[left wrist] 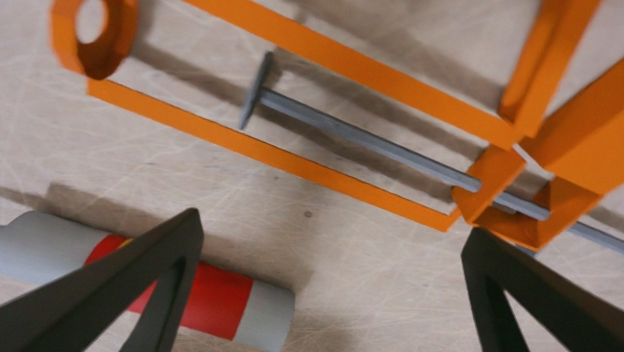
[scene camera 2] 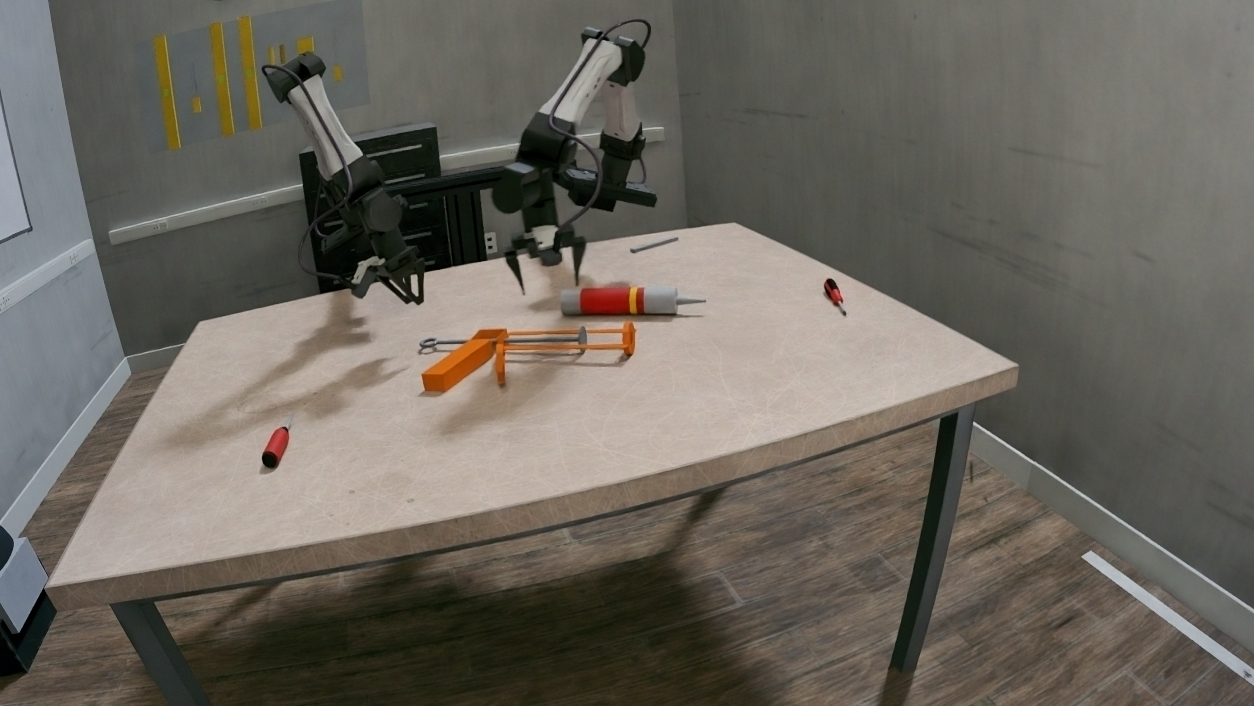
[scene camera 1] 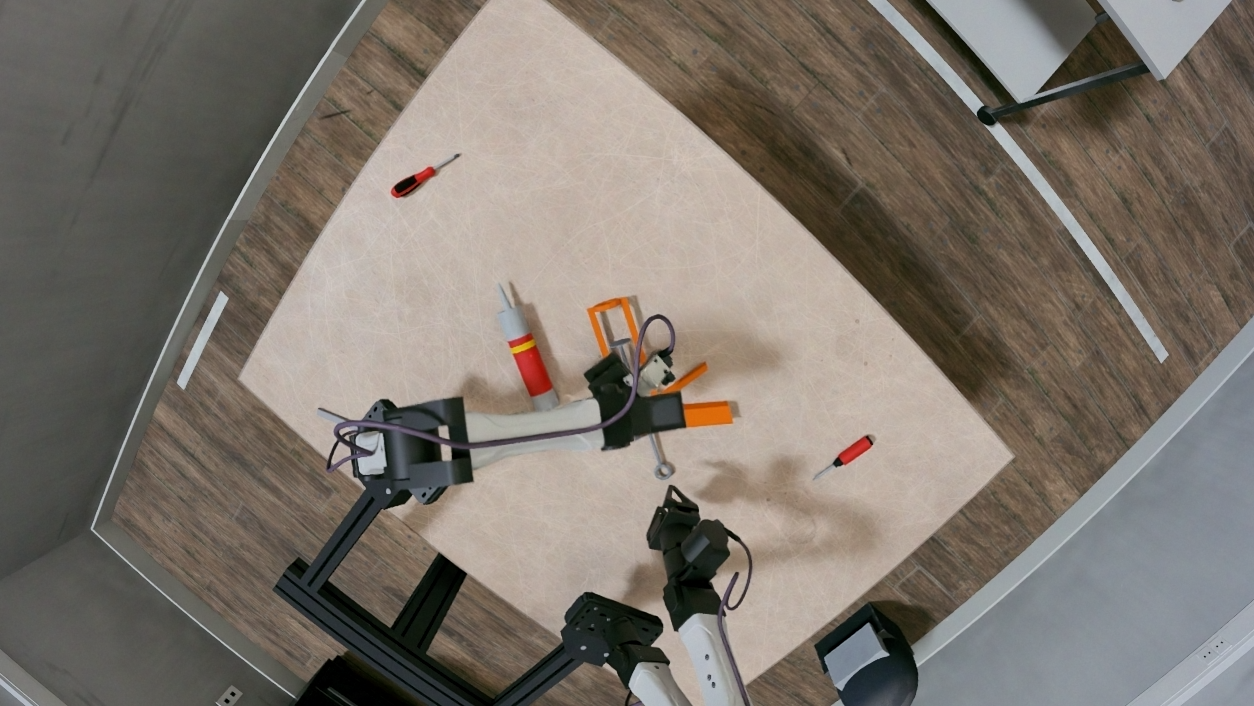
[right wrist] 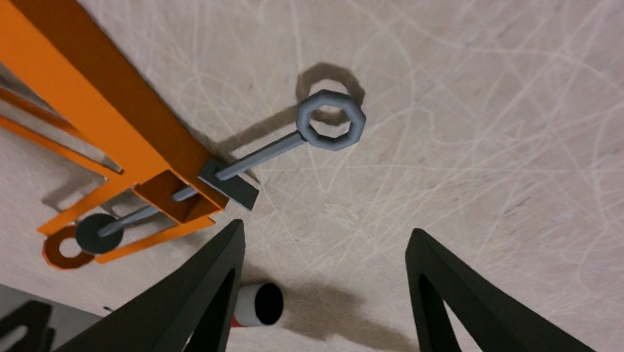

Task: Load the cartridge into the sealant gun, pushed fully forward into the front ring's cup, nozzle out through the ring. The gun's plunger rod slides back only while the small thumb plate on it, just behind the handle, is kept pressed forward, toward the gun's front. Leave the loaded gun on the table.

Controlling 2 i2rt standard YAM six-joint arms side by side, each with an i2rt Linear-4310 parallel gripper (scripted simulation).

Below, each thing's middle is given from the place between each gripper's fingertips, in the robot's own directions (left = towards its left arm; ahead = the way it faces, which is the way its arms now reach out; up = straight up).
I see my left gripper (scene camera 1: 626, 378) 5 cm past the plunger rod (right wrist: 304, 132), 9 cm to the left of it and 10 cm above it. The rest, counted from my left hand: orange sealant gun (scene camera 2: 446, 373): 1 cm behind, 9 cm to the right, 10 cm below; thumb plate (right wrist: 236, 189): 8 cm behind, 13 cm to the right, 10 cm below; cartridge (scene camera 2: 588, 301): 12 cm behind, 17 cm to the left, 9 cm below.
My right hand (scene camera 2: 414, 303) is 50 mm short of the thumb plate, 100 mm to the right of it and 80 mm above it. Also, from my right hand: red screwdriver (scene camera 2: 280, 438) (290 mm ahead, 240 mm to the right, 80 mm below); plunger rod (80 mm ahead, 140 mm to the left, 80 mm below); orange sealant gun (110 mm ahead, 150 mm to the left, 80 mm below).
